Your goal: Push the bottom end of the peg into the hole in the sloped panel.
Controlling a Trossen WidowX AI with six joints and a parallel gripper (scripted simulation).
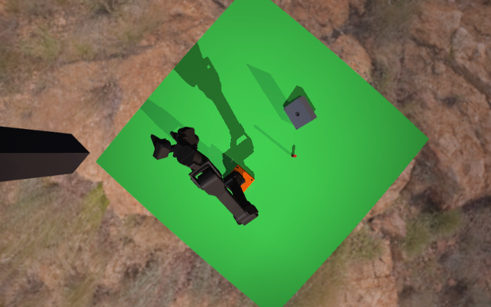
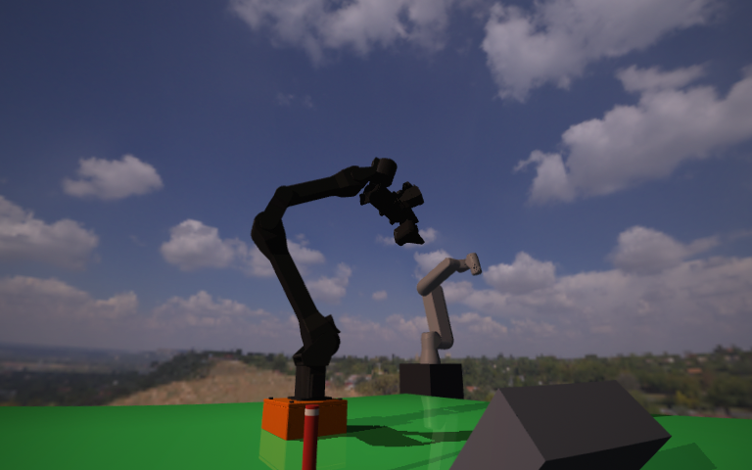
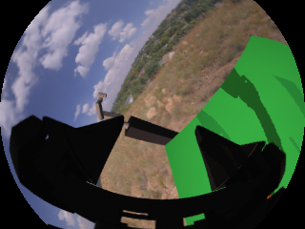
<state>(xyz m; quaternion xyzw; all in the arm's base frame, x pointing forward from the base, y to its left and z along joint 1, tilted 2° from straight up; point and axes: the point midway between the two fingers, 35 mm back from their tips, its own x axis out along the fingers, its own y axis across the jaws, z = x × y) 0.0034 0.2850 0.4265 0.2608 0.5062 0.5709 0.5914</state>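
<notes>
The round red peg lies 45 cm to the right of my gripper tip, 41 cm below it and 30 cm ahead of it. From my gripper tip the other things lie so: sloped dark grey panel 49 cm ahead, 42 cm below, 32 cm to the right.
</notes>
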